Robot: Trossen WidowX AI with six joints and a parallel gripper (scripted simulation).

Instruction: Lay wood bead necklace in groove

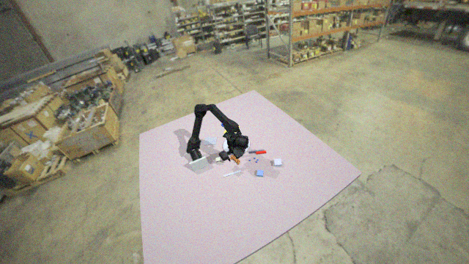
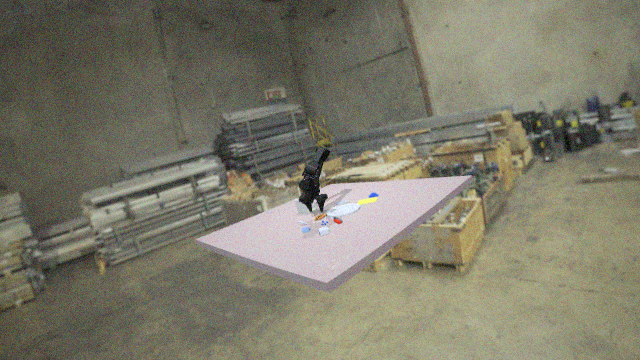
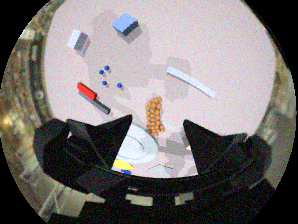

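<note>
My gripper tip is now 6 cm past the white stick, 8 cm to the left of it and 4 cm above it. From my gripper tip the other things lie so: cream cube: 11 cm behind, 5 cm to the left, 3 cm below; red-handled tool: 17 cm ahead, 1 cm to the left, 4 cm below; blue block: 10 cm ahead, 16 cm to the right, 4 cm below.
</note>
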